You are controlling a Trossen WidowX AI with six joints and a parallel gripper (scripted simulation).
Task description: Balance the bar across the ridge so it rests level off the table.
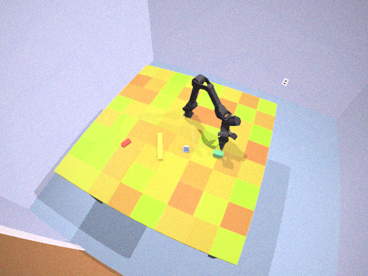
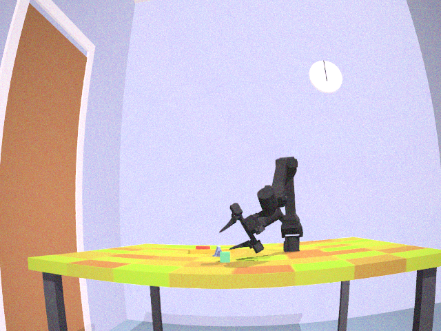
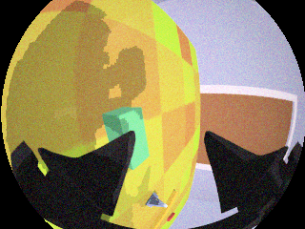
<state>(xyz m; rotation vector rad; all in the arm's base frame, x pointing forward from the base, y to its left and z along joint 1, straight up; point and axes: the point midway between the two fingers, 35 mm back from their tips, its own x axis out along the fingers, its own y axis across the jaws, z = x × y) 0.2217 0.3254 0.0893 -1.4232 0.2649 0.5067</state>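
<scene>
The green block lies 10 mm to the right of my gripper tip and 60 mm below it. Round my gripper tip: yellow bar (100 mm ahead, 390 mm to the right, 60 mm below); then red block (180 mm ahead, 620 mm to the right, 60 mm below).
</scene>
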